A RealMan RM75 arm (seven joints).
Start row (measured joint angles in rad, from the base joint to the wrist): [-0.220, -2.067, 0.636, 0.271, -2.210, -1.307, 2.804]
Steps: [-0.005, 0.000, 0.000, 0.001, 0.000, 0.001, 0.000]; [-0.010, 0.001, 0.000, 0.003, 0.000, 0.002, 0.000]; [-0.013, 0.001, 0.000, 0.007, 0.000, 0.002, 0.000]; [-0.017, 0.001, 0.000, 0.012, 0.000, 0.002, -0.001]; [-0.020, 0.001, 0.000, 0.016, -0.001, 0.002, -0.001]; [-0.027, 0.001, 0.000, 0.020, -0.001, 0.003, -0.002]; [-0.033, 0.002, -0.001, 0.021, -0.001, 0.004, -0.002]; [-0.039, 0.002, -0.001, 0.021, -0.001, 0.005, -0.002]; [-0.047, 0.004, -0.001, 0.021, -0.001, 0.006, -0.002]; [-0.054, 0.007, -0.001, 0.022, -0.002, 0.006, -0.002]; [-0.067, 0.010, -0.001, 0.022, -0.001, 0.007, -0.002]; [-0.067, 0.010, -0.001, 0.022, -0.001, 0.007, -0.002]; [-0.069, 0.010, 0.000, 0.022, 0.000, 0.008, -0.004]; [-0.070, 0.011, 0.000, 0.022, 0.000, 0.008, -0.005]
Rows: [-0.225, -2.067, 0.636, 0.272, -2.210, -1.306, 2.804]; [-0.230, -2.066, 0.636, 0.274, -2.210, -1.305, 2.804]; [-0.233, -2.066, 0.636, 0.278, -2.210, -1.305, 2.804]; [-0.237, -2.066, 0.636, 0.283, -2.210, -1.305, 2.803]; [-0.240, -2.066, 0.636, 0.287, -2.211, -1.305, 2.803]; [-0.247, -2.066, 0.636, 0.291, -2.211, -1.304, 2.802]; [-0.253, -2.065, 0.635, 0.292, -2.211, -1.303, 2.802]; [-0.259, -2.065, 0.635, 0.292, -2.211, -1.302, 2.802]; [-0.267, -2.063, 0.635, 0.292, -2.211, -1.301, 2.802]; [-0.274, -2.060, 0.635, 0.293, -2.212, -1.301, 2.802]; [-0.287, -2.057, 0.635, 0.293, -2.211, -1.300, 2.802]; [-0.287, -2.057, 0.635, 0.293, -2.211, -1.300, 2.802]; [-0.289, -2.057, 0.636, 0.293, -2.210, -1.299, 2.800]; [-0.290, -2.056, 0.636, 0.293, -2.210, -1.299, 2.799]
